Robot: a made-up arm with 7 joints.
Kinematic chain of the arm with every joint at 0, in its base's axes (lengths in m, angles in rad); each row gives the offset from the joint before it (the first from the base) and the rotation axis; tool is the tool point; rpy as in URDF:
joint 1: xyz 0 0 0.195 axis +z
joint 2: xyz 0 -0.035 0.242 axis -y
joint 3: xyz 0 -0.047 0.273 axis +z
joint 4: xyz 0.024 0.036 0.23 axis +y
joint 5: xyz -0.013 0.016 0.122 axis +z
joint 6: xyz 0 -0.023 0.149 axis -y
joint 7: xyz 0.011 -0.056 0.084 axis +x
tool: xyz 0 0 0 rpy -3.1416 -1.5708 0
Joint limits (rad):
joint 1: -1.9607..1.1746
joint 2: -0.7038..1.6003
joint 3: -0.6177..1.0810
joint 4: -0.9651..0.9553
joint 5: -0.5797..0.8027
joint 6: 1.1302..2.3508
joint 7: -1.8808..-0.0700
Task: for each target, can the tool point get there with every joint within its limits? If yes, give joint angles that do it. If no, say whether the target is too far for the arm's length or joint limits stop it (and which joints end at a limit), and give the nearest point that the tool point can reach.
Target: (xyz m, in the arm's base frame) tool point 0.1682 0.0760 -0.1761
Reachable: no: joint limits stop it (at a limit: joint 1, joint 2, joint 4, joint 5) | nearest point 0.2183 0.5066 0.1539 | short by 0.545 m
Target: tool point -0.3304 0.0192 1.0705
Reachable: yes | joints -0.6532 0.2495 0.4530 -0.4839 0.2810 2.1277 -0.9995
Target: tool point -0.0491 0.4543 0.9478
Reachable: yes | joints -1.6776 0.4282 -0.2321 -0.8068 0.5827 1.9161 -1.1577
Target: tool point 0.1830 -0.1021 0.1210
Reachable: no: joint limits stop it (at a limit: joint 1, joint 2, joint 4, joint 5) | nearest point -0.0478 -0.5551 0.2013 | short by 0.515 m
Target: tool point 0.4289 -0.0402 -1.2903
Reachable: no: too far | nearest point 0.2217 0.5351 0.1281 | short by 1.545 m
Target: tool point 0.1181 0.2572 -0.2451
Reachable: no: joint limits stop it (at a limit: joint 1, joint 2, joint 4, joint 5) | nearest point 0.1771 0.5396 0.1271 | short by 0.471 m
